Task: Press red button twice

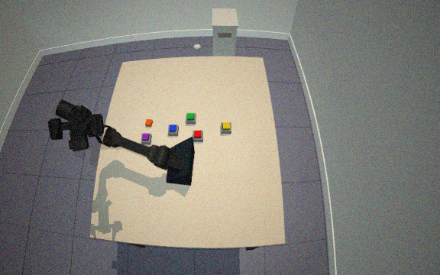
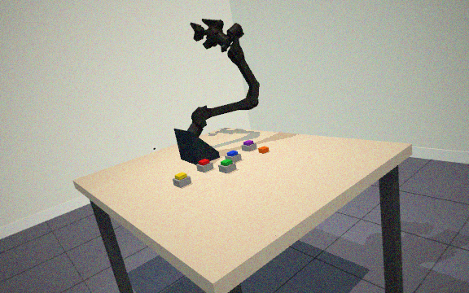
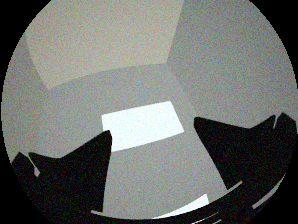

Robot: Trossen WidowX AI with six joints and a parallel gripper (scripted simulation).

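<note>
The red button lies 57 cm below my gripper tip, 33 cm ahead of it and 32 cm to the right of it. From my gripper tip the other things lie so: purple button (57 cm below, 32 cm ahead, 6 cm to the right); then small orange block (59 cm below, 41 cm ahead, 6 cm to the right); then blue button (57 cm below, 37 cm ahead, 20 cm to the right).
</note>
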